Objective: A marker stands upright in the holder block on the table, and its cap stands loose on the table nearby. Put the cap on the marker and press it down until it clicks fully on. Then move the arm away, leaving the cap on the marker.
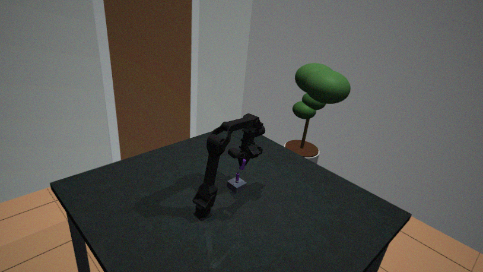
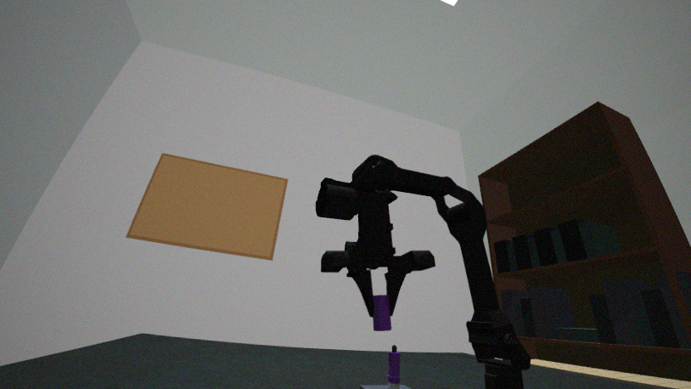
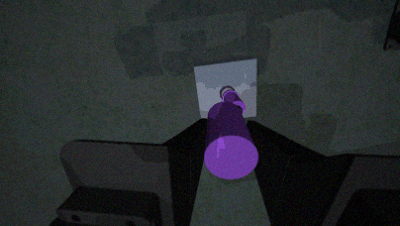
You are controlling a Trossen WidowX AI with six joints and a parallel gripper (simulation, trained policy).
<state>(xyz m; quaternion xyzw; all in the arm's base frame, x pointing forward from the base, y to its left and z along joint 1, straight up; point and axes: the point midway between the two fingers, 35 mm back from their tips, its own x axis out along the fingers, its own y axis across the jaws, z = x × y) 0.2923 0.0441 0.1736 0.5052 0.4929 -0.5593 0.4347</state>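
My gripper tip is 2 cm past the purple marker, 1 cm to the right of it and 6 cm above it. Round my gripper tip: purple cap (1 cm above).
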